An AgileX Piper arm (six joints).
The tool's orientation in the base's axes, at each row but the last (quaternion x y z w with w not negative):
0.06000, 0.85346, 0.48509, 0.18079
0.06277, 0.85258, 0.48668, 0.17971
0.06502, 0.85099, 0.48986, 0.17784
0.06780, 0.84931, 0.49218, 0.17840
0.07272, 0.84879, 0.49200, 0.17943
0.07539, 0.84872, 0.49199, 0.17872
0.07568, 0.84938, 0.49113, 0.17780
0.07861, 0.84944, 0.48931, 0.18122
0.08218, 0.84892, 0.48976, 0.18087
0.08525, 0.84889, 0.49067, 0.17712
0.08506, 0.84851, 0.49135, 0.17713
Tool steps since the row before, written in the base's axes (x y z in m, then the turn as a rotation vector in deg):
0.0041, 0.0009, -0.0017, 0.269, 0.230, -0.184
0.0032, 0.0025, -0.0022, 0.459, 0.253, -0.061
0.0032, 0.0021, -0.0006, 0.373, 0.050, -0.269
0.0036, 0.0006, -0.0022, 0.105, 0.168, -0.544
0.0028, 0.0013, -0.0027, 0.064, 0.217, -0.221
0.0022, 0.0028, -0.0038, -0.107, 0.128, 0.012
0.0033, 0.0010, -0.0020, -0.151, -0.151, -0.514
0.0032, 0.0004, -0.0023, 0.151, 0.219, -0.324
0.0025, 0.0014, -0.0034, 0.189, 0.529, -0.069
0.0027, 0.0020, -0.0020, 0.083, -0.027, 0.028
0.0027, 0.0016, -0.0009, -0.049, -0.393, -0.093
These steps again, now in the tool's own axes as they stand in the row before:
-0.0031, -0.0013, 0.0030, -0.140, -0.056, 0.370
-0.0017, -0.0008, 0.0042, -0.339, 0.048, 0.401
-0.0022, 0.0004, 0.0031, -0.268, -0.229, 0.300
-0.0026, -0.0018, 0.0028, 0.080, -0.389, 0.421
-0.0016, -0.0018, 0.0033, 0.057, -0.084, 0.299
-0.0003, -0.0020, 0.0048, 0.135, 0.080, 0.058
-0.0023, -0.0014, 0.0030, 0.211, -0.512, 0.055
-0.0023, -0.0019, 0.0026, 0.004, -0.174, 0.381
-0.0011, -0.0023, 0.0036, 0.009, 0.202, 0.529
-0.0014, -0.0008, 0.0036, -0.091, 0.008, -0.003
-0.0018, -0.0001, 0.0027, -0.060, -0.276, -0.292

